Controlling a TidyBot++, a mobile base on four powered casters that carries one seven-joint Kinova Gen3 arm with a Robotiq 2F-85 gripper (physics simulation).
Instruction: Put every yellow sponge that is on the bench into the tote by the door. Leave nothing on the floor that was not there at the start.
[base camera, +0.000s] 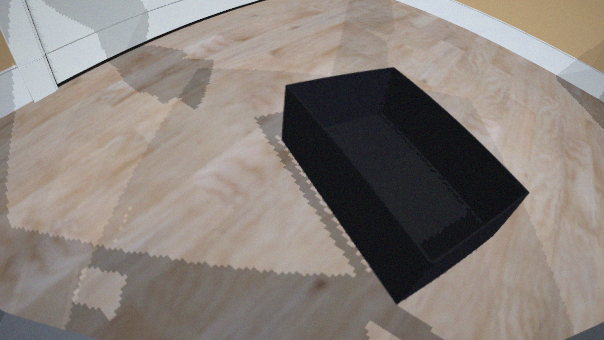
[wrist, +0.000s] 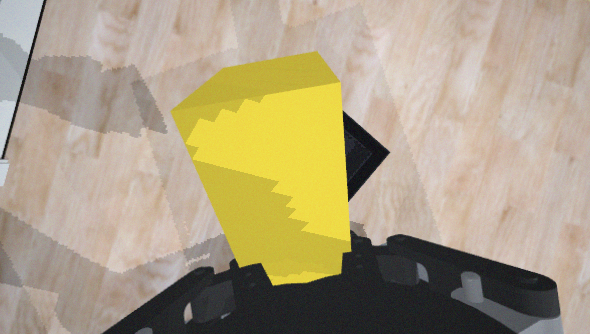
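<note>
A black open-topped tote (base camera: 345, 200) (wrist: 372, 150) stands on the floor. In the base camera view its inner floor shows, with no sponge on it. In the wrist view most of the tote is hidden behind a yellow sponge (wrist: 280, 165), and a corner shows at the sponge's right side. My gripper (wrist: 299, 244) is shut on the yellow sponge, which sticks out beyond the fingertips, above the floor. In the wrist view the sponge lies over the tote in the picture; its height above the tote is hard to tell. The bench does not show in either view.
A white door (base camera: 95, 30) stands at the upper left of the base camera view, with its white frame (base camera: 37, 75) beside it. A white baseboard (base camera: 505, 35) and tan wall (base camera: 550, 20) run along the upper right. Shadows cross the wood floor (base camera: 215, 175) (wrist: 490, 100).
</note>
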